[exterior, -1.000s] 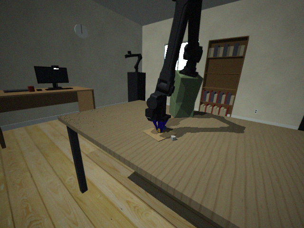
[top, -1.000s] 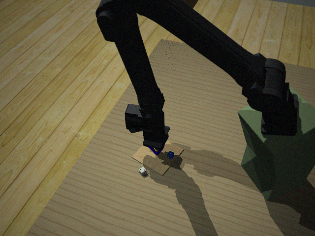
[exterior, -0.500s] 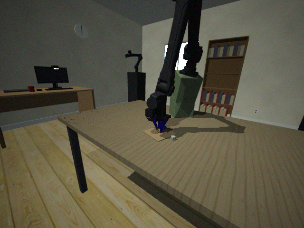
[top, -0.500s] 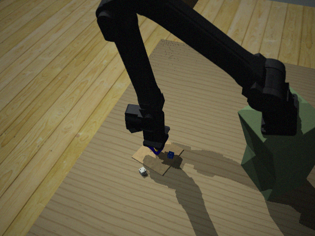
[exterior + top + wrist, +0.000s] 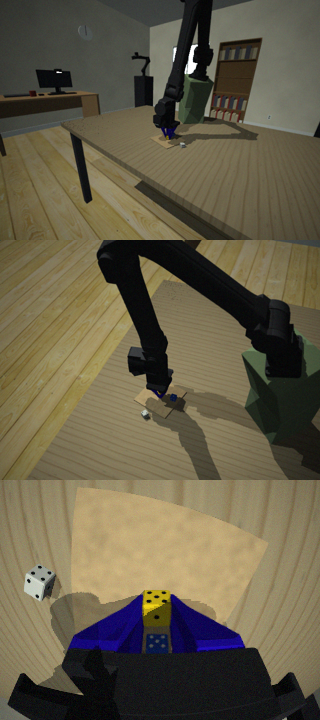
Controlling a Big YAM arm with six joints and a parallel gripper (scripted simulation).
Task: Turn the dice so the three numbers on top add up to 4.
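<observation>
The yellow die lies right at my hand. Also, from my hand: tan mat 1 cm below; blue die 5 cm behind; white die 3 cm ahead, 10 cm to the left, 1 cm below.
</observation>
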